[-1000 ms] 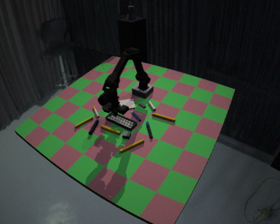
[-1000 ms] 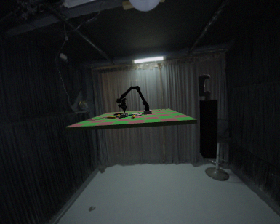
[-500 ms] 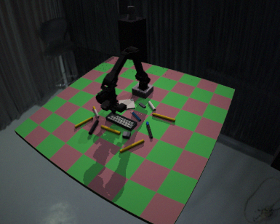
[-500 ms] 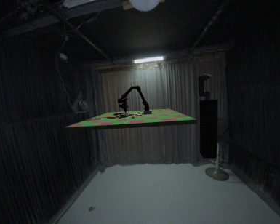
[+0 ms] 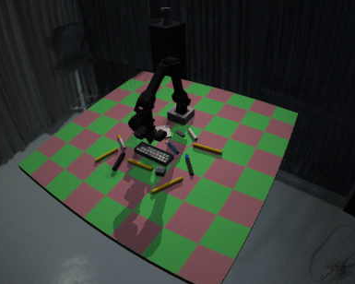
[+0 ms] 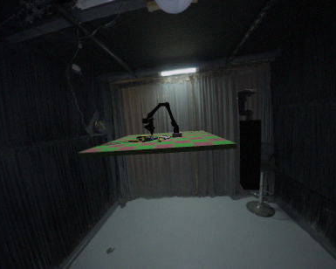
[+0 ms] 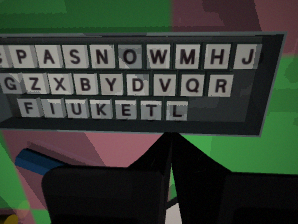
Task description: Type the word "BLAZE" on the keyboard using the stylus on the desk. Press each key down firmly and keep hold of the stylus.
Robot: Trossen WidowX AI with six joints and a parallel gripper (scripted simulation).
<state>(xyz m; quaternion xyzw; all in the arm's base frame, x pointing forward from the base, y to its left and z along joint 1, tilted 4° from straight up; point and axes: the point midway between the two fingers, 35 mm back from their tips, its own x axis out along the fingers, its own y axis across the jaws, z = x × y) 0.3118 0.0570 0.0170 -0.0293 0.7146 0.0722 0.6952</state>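
Now: gripper tip 8 cm past the blue stylus, 6 cm to the right of it and 3 cm above it. The rest, counted from my gripper tip: white notepad: 13 cm behind, 6 cm to the right, 4 cm below; then grey block: 16 cm to the left, 9 cm ahead, 3 cm below; then stylus tip: 9 cm behind, 3 cm below, 2 cm to the left.
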